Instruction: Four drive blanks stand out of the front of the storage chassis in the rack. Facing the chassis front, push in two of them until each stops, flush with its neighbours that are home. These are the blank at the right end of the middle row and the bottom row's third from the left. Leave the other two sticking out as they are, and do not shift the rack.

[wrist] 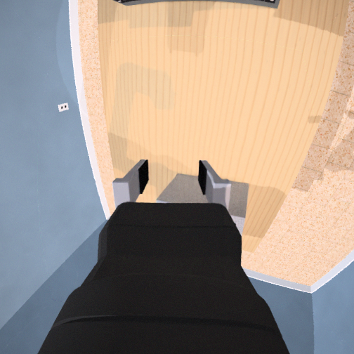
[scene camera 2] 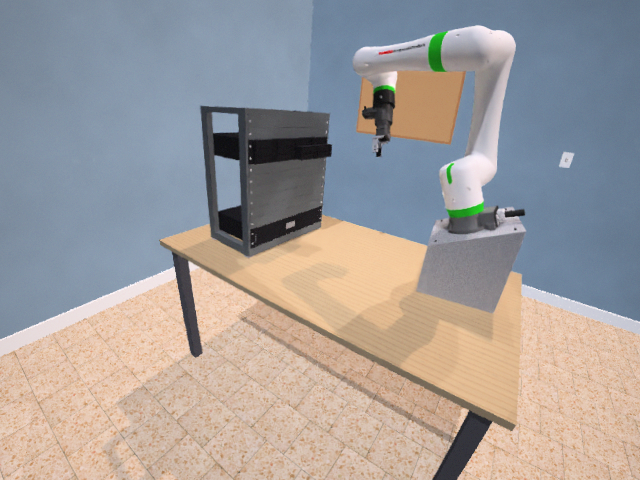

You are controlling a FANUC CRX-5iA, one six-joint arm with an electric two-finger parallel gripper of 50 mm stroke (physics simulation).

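Places are measured from the arm's base along level axes (x ahead, y left, z up), in metres.
Pixels of known places: gripper, fingertip midpoint: (scene camera 2: 377, 154); arm's base, link origin: (scene camera 2: 468, 227).
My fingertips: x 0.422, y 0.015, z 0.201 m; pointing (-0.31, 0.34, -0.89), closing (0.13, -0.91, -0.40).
Note:
For each thing: its top centre in the pictures, then the offset to it from my fingertips. "pt": a spot on its surface instead. Level surfaces: height alone.
- grey rack, top centre: (scene camera 2: 271, 109) dx +0.447, dy +0.193, dz +0.146 m
- black storage chassis, surface spot: (scene camera 2: 273, 149) pt dx +0.288, dy +0.318, dz -0.002 m
- wooden table, surface height: dz -0.454 m
The grey rack (scene camera 2: 244, 180) stands at the far left end of the table in the scene view; a bit of its lower edge (wrist: 200, 3) shows at the top of the wrist view. The black storage chassis (scene camera 2: 273, 149) sits in the upper part of the rack. Dark blanks (scene camera 2: 314, 150) stand out at the right part of its front; they are too small and dark to tell rows or single blanks apart. My gripper (scene camera 2: 378, 153) (wrist: 173, 169) is open and empty. It hangs pointing down in front of the chassis, apart from it, at about the chassis's height in the picture.
A second black unit (scene camera 2: 279, 227) with a light label sits at the rack's bottom. The wooden table (scene camera 2: 341, 248) (wrist: 225, 100) carries the rack and the arm's grey pedestal (scene camera 2: 465, 268) at the other end. A brown board (scene camera 2: 429, 108) hangs on the wall behind the arm.

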